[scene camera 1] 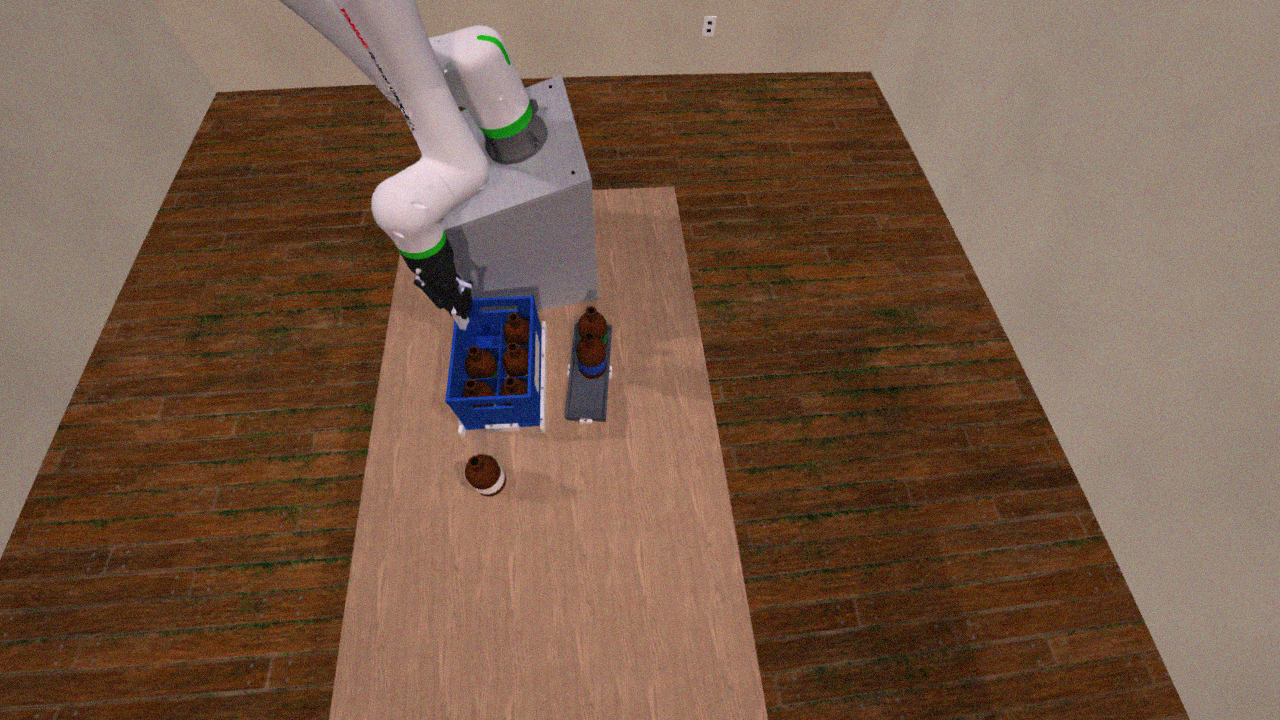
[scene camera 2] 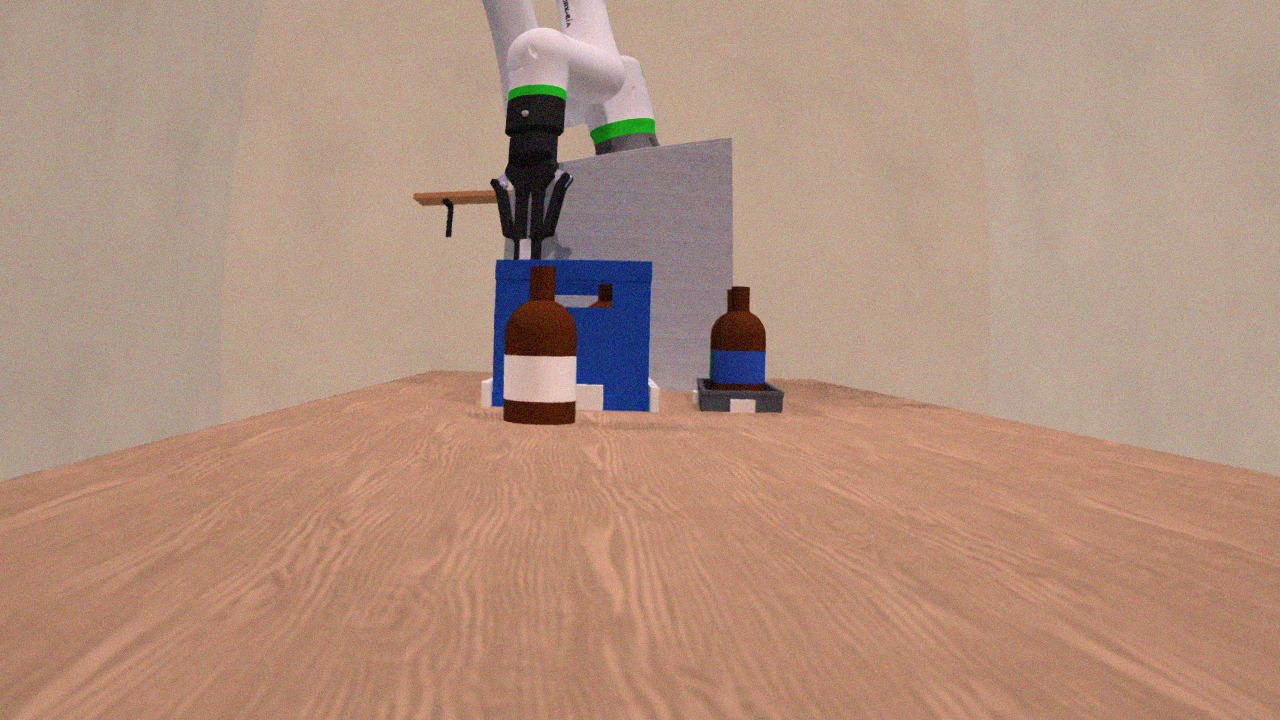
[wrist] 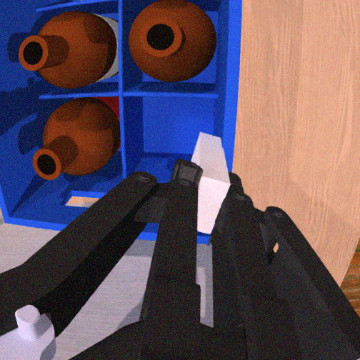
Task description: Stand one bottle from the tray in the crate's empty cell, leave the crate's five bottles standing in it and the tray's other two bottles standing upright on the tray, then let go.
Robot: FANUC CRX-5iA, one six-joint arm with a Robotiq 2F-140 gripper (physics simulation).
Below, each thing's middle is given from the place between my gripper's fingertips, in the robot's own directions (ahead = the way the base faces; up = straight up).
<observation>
I see my gripper 30 cm to the right of the blue-labelled bottle (scene camera 2: 739, 351), 7 cm short of it and 7 cm above it.
</observation>
